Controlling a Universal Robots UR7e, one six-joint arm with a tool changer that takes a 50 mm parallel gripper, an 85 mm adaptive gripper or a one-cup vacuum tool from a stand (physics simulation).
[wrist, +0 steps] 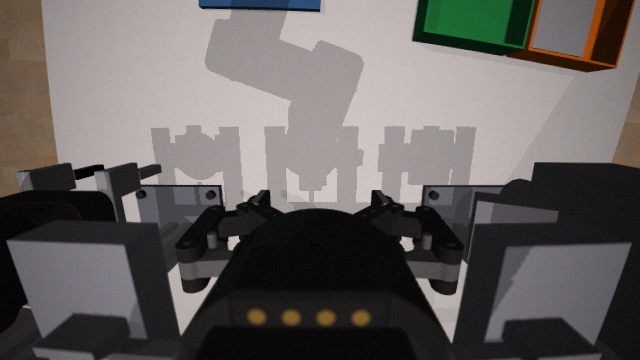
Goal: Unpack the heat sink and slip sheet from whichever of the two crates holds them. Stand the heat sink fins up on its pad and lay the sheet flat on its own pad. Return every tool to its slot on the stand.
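Places are measured from the arm's base along level axes (x down, y right, z back), in centimetres.
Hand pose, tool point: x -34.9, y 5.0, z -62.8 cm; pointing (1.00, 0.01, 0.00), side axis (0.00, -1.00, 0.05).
Each offset is from my tool point to the centre of the thing. "pt": to the spot under its first point.
My gripper (321, 199), the black adaptive one, is open, its two fingertips wide apart with no object between them. It sits low between two grey-faced uprights of the tool stand (70, 285). A flat grey slip sheet {pt dx +35.6, dy -34.0, dz +22.1 cm} (565, 25) lies in the orange crate {pt dx +32.9, dy -34.1, dz +16.5 cm} (575, 62) at the upper right. The green crate {pt dx +34.3, dy -17.9, dz +17.6 cm} (459, 44) stands against that crate's left side, and its visible floor is bare. Part of a blue pad {pt dx +35.1, dy +9.3, dz +21.4 cm} (260, 4) shows at the top edge. The heat sink does not show in this view.
At the left, a dark tool with grey finger-like parts {pt dx +14.6, dy +14.8, dz +1.7 cm} (122, 182) stands close beside my gripper. At the right stands a large dark blocky tool {dx +9.3, dy -17.0, dz +1.0 cm} (585, 192). Grey stand plates {pt dx +34.9, dy +22.1, dz -6.1 cm} (180, 195) lie beyond the fingers on both sides. Shadows of the arm and stand fall ahead.
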